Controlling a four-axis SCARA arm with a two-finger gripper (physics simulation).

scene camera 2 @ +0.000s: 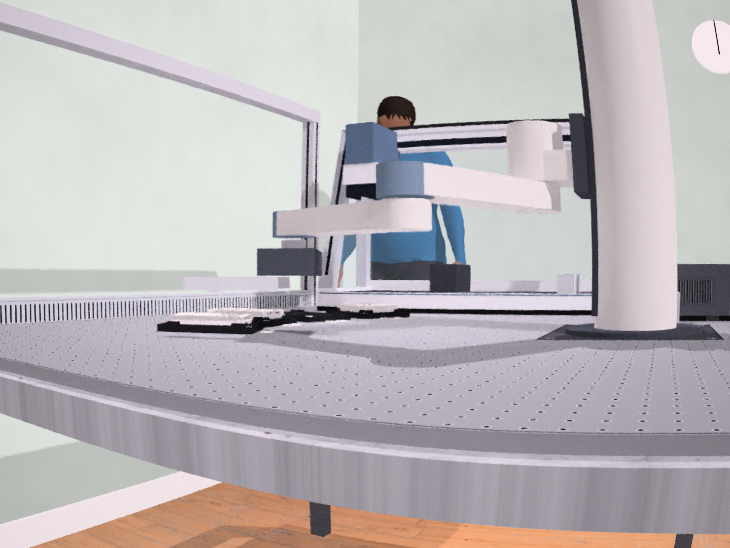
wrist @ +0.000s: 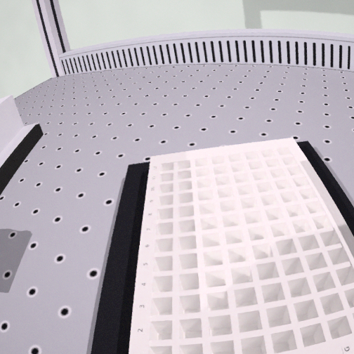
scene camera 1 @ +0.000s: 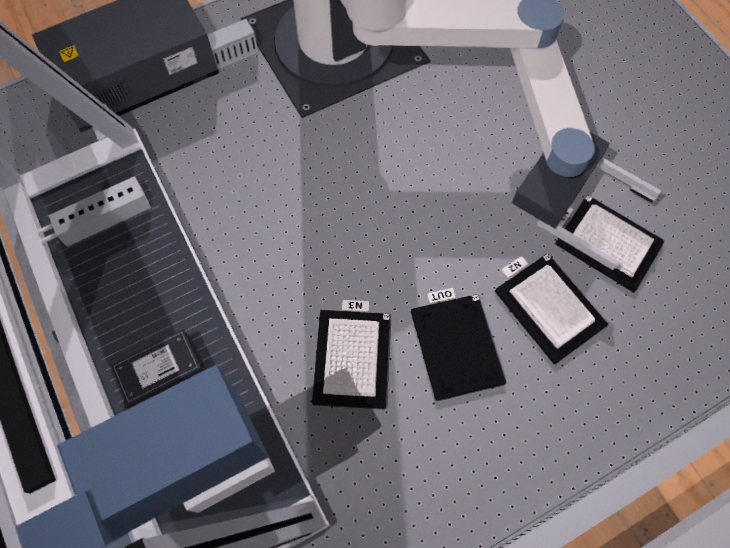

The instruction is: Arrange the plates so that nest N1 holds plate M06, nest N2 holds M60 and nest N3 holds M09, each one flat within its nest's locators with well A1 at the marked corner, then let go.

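Places are measured from the arm's base along level axes (x ahead, y left, z up), in metres.
Pixels of known places: gripper, fingertip midpoint: (scene camera 2: pixel 196 282) (scene camera 1: pixel 637 229); arm's base, link origin: (scene camera 1: pixel 334 43).
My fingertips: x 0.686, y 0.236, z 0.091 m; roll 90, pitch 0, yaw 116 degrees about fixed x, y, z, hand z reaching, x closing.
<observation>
For each thing: its top centre in the pictures, then the offset to it from my fingertips. "spot": a spot on its surface instead.
- nest N1, surface spot: (scene camera 1: pixel 634 284) spot: 0.069 m ahead, 0.029 m right, 0.067 m down
- White plate M60, top centre: (scene camera 2: pixel 211 314) (scene camera 1: pixel 613 237) 0.020 m back, 0.015 m right, 0.052 m down
- White plate M06, top centre: (scene camera 1: pixel 553 303) (scene camera 2: pixel 244 309) 0.032 m ahead, 0.184 m right, 0.052 m down
- nest N2, surface spot: (scene camera 1: pixel 600 323) spot: 0.099 m ahead, 0.126 m right, 0.067 m down
- white plate, top centre: (scene camera 1: pixel 351 355) (scene camera 2: pixel 366 304) 0.054 m back, 0.531 m right, 0.052 m down
- nest N3, surface spot: (scene camera 1: pixel 353 401) spot: 0.012 m ahead, 0.564 m right, 0.067 m down
- black OUT nest, top centre: (scene camera 1: pixel 458 344) (scene camera 2: pixel 302 311) 0.013 m ahead, 0.364 m right, 0.062 m down
- blue block, surface spot: (scene camera 1: pixel 159 442) spot: 0.054 m ahead, 0.775 m right, 0.410 m up
- dark control box, surface spot: (scene camera 1: pixel 126 53) spot: 0.752 m back, 0.639 m right, 0.036 m up
- slotted rail, surface spot: (scene camera 2: pixel 117 307) spot: 0.318 m ahead, 0.097 m right, 0.056 m down
My gripper (scene camera 1: pixel 636 230) (scene camera 2: pixel 197 283) is open and low over nest N1 (scene camera 1: pixel 634 284) (wrist: pixel 117 250), its fingers either side of the nest. White plate M60 (scene camera 1: pixel 625 233) (wrist: pixel 225 225) lies flat in N1, not held; its printed code is out of view. In the wrist view its small-number end is near me. White plate M06 (scene camera 1: pixel 551 303) lies in nest N2 (scene camera 1: pixel 600 323). A white plate (scene camera 1: pixel 352 348) lies in nest N3 (scene camera 1: pixel 353 401); its code is unreadable, so I cannot confirm M09. The black OUT nest (scene camera 1: pixel 458 348) between N2 and N3 is empty.
A framed bay (scene camera 1: pixel 171 212) stands left of the nests, with a blue block (scene camera 1: pixel 159 442) over its front end. A dark control box (scene camera 1: pixel 126 53) stands beside the arm's base plate (scene camera 1: pixel 306 97). A slotted rail (scene camera 2: pixel 117 307) (wrist: pixel 200 52) edges the table. A person (scene camera 2: pixel 406 235) stands beyond.
</observation>
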